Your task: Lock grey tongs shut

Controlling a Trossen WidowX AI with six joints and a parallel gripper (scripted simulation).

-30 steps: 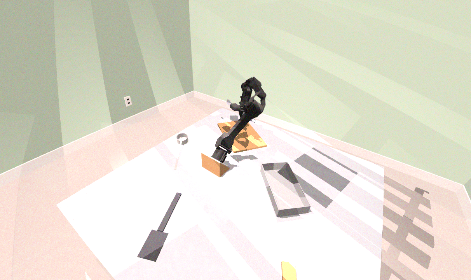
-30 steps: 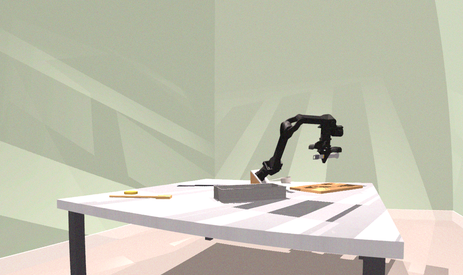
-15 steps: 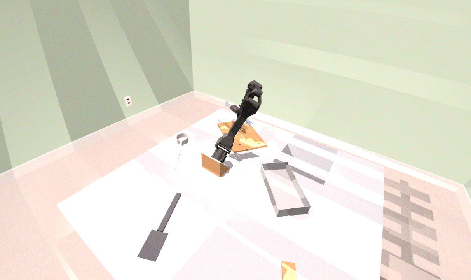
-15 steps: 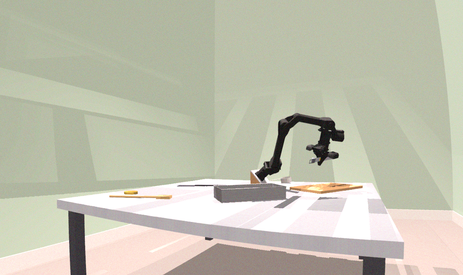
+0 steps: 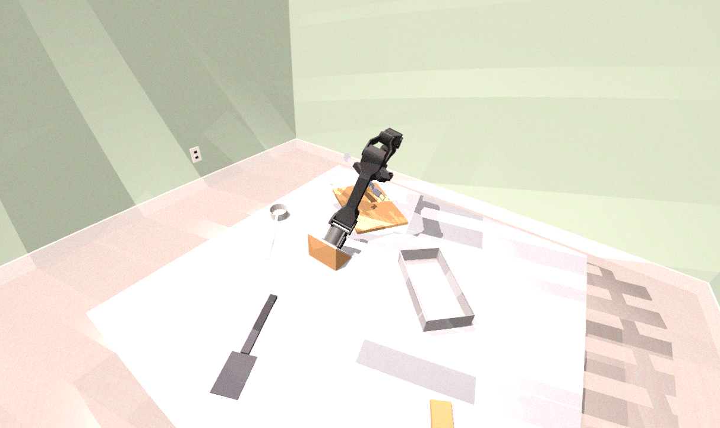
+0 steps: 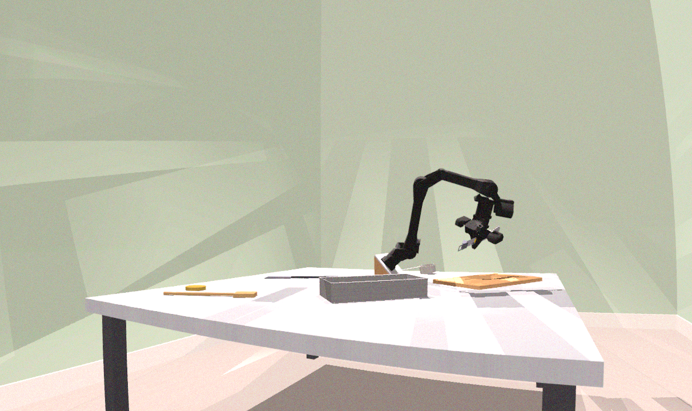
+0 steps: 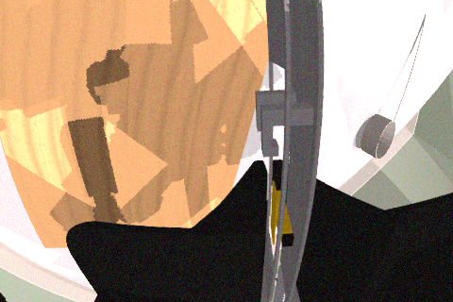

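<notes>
Now: the wooden board 120 mm below my gripper tip, 50 mm to the left of it and 10 mm ahead of it. Round my gripper tip: dark spatula (750 mm to the right, 130 mm below, 60 mm ahead); grey roasting tin (430 mm ahead, 280 mm to the right, 100 mm below).
</notes>
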